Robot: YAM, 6 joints.
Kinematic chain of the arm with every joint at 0, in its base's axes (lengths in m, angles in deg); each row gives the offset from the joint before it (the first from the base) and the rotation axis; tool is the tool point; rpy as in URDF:
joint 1: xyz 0 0 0.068 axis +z
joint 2: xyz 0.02 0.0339 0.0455 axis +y
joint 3: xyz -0.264 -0.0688 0 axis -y
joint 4: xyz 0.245 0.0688 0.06 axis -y
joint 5: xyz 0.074 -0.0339 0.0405 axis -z
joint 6: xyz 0.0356 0 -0.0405 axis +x
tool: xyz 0 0 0 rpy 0 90 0
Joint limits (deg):
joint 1: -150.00..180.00
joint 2: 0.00..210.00
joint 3: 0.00..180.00
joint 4: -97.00..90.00
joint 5: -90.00..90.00
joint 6: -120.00..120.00
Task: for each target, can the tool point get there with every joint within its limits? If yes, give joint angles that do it. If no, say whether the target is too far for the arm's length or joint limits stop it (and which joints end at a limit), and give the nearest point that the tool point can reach.
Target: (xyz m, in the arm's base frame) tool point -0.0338 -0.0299 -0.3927
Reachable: no: joint limits stop it (at a limit: joint 2) | nearest point -0.0567 -0.0502 -0.3364 | short by 0.064 m
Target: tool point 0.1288 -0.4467 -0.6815
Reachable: no: too far | nearest point 0.1000 -0.3467 -0.3625 | short by 0.336 m
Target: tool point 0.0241 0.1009 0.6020
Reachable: yes | joints -104.80 32.58 89.29 25.74 3.98 -96.41
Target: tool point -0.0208 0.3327 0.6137
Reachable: yes | joints 88.35 106.81 144.09 -3.57 -58.57 12.07
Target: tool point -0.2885 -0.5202 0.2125
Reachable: yes | joints -122.06 159.36 136.53 53.26 -62.79 -85.25
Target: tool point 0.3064 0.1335 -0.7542
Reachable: no: too far | nearest point 0.2663 0.1160 -0.3779 | short by 0.379 m
